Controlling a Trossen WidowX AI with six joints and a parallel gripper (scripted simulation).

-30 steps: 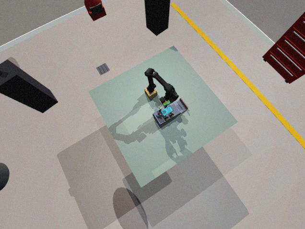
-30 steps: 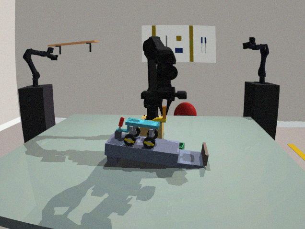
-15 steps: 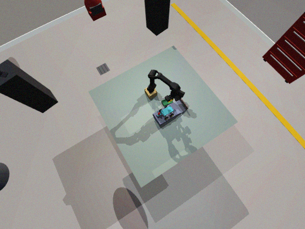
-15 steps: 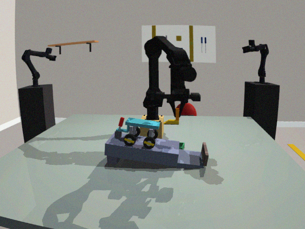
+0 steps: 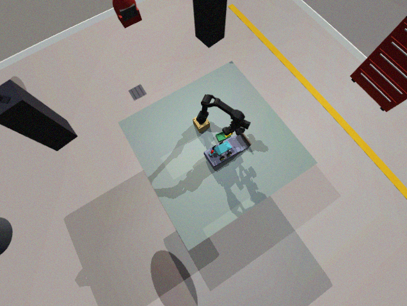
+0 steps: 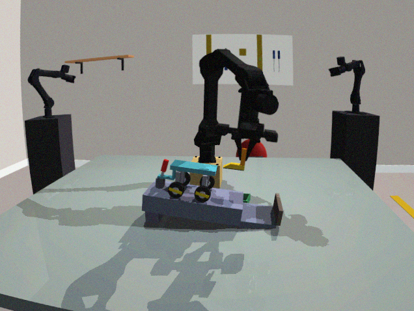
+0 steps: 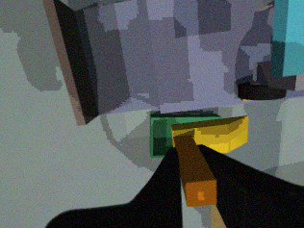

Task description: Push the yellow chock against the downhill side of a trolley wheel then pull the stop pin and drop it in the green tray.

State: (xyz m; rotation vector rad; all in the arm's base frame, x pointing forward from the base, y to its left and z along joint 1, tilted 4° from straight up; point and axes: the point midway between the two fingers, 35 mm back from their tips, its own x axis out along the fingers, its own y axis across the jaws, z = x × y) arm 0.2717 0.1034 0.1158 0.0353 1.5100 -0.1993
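Right now my gripper tip is 20 mm short of the red-headed stop pin, 240 mm to the left of it and 30 mm above it. Round my gripper tip: brown end stop 90 mm ahead, 100 mm to the left, 130 mm below; trolley 50 mm ahead, 150 mm to the right, 40 mm below; yellow chock 20 mm to the right, 10 mm below.
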